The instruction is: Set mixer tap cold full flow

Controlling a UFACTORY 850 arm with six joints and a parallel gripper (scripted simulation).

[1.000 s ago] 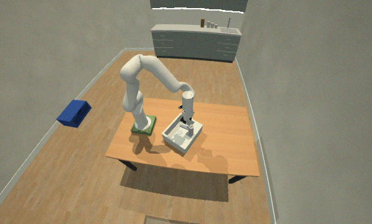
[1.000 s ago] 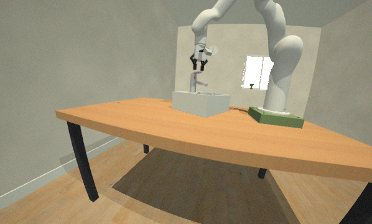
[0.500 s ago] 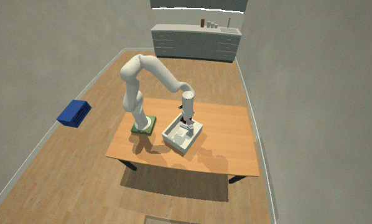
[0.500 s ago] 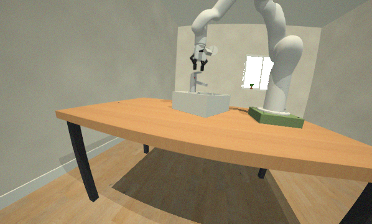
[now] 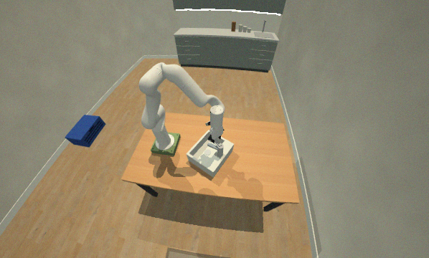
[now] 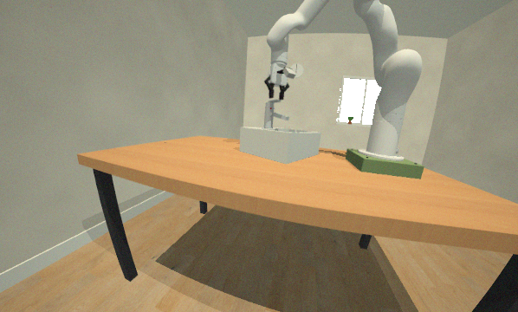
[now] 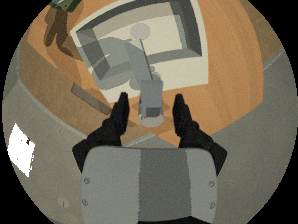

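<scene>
Now: the grey lever 10 mm ahead of my hand, 10 mm to the right of it and 30 mm below it. From my hand the other things lie so: white basin (60 mm behind, 20 mm to the left, 260 mm below).
</scene>
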